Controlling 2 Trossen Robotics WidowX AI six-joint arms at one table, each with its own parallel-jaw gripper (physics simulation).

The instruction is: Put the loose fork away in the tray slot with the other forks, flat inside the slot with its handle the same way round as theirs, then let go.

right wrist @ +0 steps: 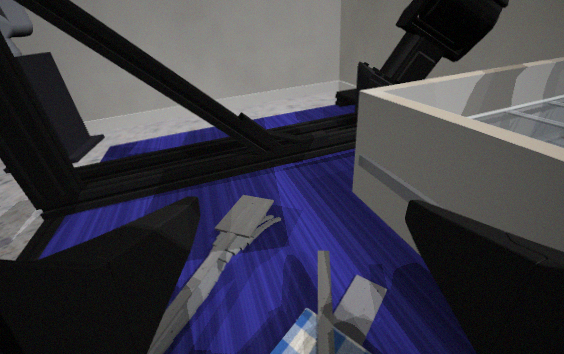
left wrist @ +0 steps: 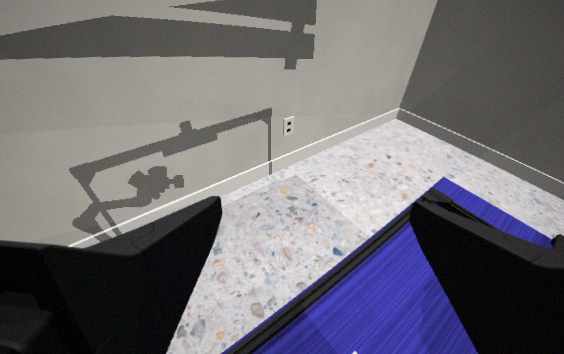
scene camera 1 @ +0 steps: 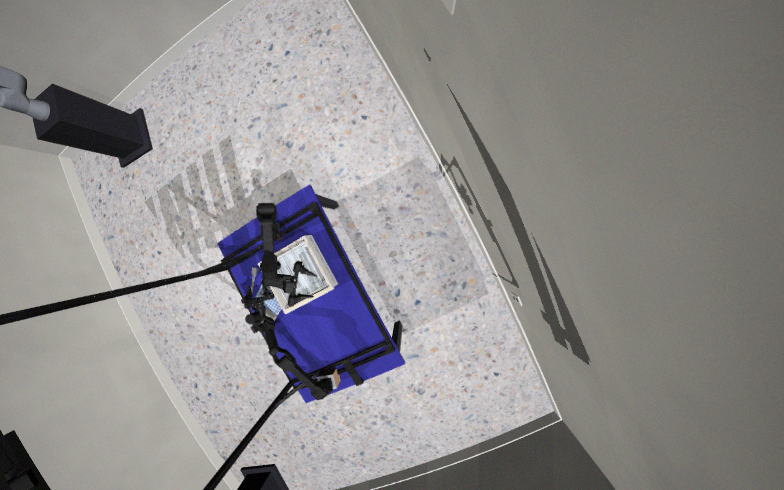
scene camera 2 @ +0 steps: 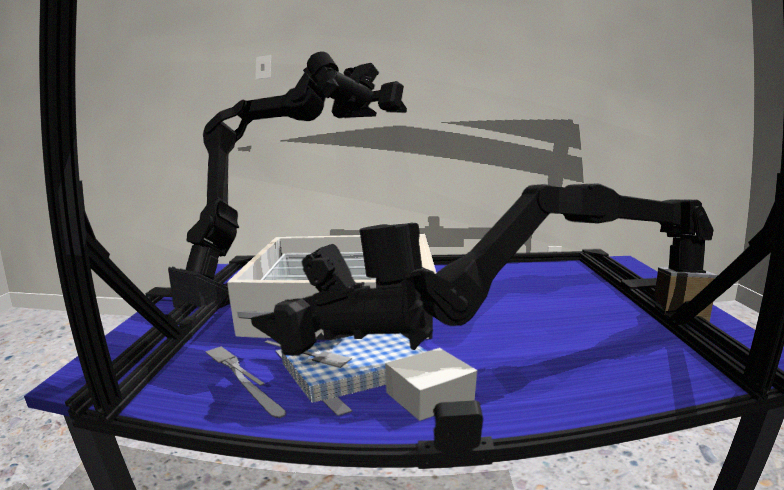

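Note:
Grey cutlery (scene camera 2: 253, 388) (right wrist: 195, 290) lies overlapping on the blue table, beside a blue-checked stack; pronged ends show next to a flat square end. Another grey piece (scene camera 2: 329, 359) lies on the checked stack (scene camera 2: 346, 378) (right wrist: 299, 336). Which piece is the loose fork I cannot tell. The white drawer box (scene camera 1: 326, 268) (scene camera 2: 260, 306) (right wrist: 390, 145) holds a clear divided tray; its forks are not distinct. My left gripper (scene camera 1: 313, 286) (scene camera 2: 388, 110) (left wrist: 315, 208) is open and empty, high above the box. My right gripper (scene camera 2: 268, 333) (right wrist: 304, 208) is open and empty, low over the cutlery and stack.
A white block (scene camera 2: 430, 381) stands beside the checked stack. A grey flat end (scene camera 2: 335, 404) sticks out at the stack's near side. Black frame rails (scene camera 2: 289, 444) edge the blue table (scene camera 2: 549, 346). A brown box (scene camera 2: 676, 294) stands by the right arm's base.

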